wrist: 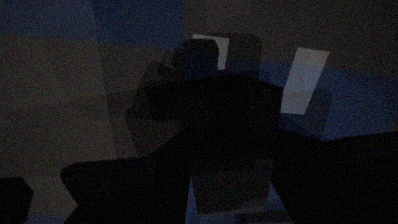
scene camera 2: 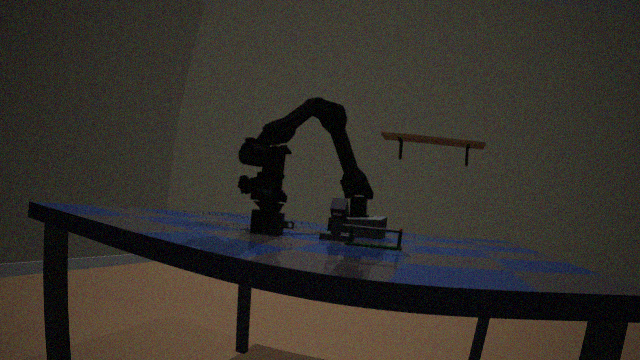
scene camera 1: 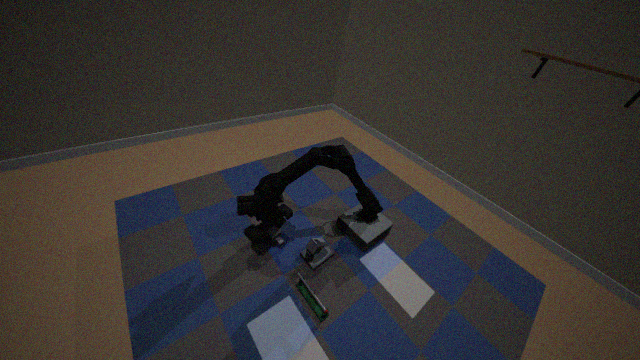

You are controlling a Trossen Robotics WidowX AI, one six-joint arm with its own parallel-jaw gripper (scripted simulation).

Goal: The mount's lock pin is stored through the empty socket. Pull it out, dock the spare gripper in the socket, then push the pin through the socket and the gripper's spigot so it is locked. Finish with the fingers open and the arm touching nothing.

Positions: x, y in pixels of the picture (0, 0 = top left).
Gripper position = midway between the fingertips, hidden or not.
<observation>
my gripper: wrist 218, 127; scene camera 2 267, 228; scene camera 1 270, 235
</observation>
